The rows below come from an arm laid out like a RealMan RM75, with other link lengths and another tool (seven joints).
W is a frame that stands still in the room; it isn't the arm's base.
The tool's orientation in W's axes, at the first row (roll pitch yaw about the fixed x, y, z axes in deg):
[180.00, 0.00, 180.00]
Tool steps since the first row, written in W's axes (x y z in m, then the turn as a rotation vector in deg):
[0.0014, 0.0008, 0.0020, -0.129, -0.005, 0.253]
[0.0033, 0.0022, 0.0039, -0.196, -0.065, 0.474]
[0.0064, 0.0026, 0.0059, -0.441, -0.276, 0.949]
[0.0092, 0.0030, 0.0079, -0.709, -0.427, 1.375]
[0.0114, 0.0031, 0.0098, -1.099, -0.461, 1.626]
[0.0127, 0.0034, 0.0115, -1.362, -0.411, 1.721]
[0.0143, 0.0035, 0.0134, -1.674, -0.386, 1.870]
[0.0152, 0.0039, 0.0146, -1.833, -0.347, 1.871]
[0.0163, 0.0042, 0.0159, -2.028, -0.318, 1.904]
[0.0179, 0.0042, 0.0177, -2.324, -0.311, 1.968]
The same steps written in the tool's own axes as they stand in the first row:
[-0.0014, 0.0008, -0.0020, 0.129, -0.005, -0.253]
[-0.0033, 0.0022, -0.0039, 0.196, -0.065, -0.474]
[-0.0064, 0.0026, -0.0059, 0.441, -0.276, -0.949]
[-0.0092, 0.0030, -0.0079, 0.709, -0.427, -1.375]
[-0.0114, 0.0031, -0.0098, 1.099, -0.461, -1.626]
[-0.0127, 0.0034, -0.0115, 1.362, -0.411, -1.721]
[-0.0143, 0.0035, -0.0134, 1.674, -0.386, -1.870]
[-0.0152, 0.0039, -0.0146, 1.833, -0.347, -1.871]
[-0.0163, 0.0042, -0.0159, 2.028, -0.318, -1.904]
[-0.0179, 0.0042, -0.0177, 2.324, -0.311, -1.968]

